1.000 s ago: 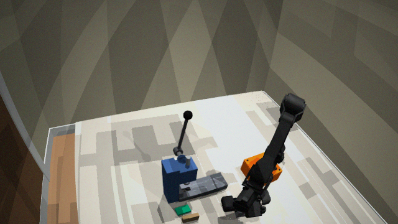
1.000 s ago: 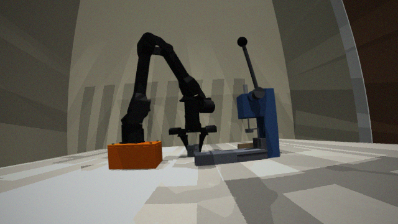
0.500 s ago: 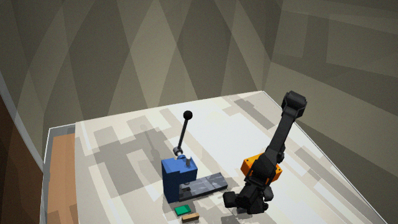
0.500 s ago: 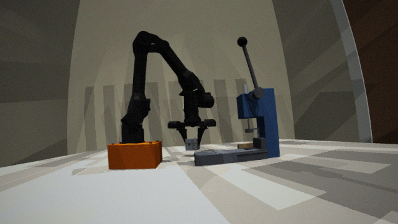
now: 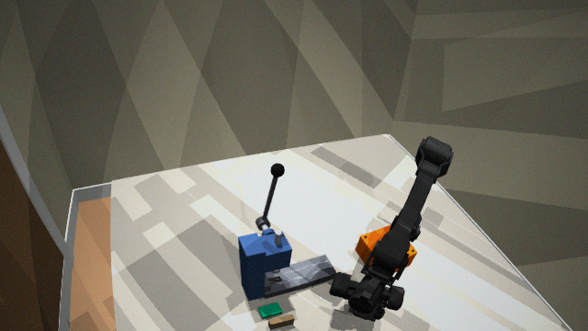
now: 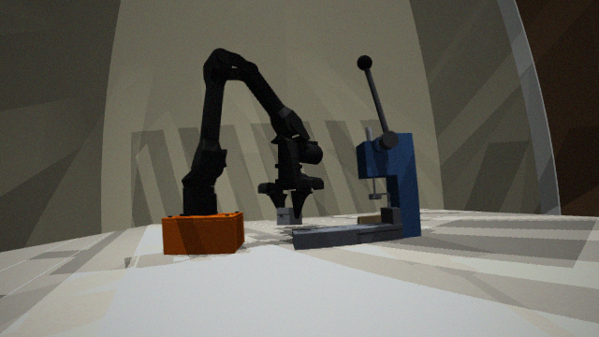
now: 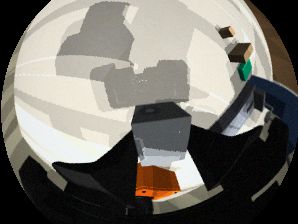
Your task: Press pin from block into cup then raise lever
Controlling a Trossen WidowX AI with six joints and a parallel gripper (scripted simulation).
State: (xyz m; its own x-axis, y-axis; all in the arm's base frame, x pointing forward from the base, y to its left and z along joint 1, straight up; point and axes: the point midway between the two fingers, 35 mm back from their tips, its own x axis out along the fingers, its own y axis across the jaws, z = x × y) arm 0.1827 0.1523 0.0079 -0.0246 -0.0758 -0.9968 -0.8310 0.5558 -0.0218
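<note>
Right now the round pin is 10 mm to the left of my gripper tip and 10 mm above it. Also, from my gripper tip: punch 200 mm ahead, 140 mm to the right, 110 mm above; green tile 230 mm ahead, 60 mm to the right, 30 mm below; tan piece 210 mm ahead, 20 mm below, 10 mm to the right.
</note>
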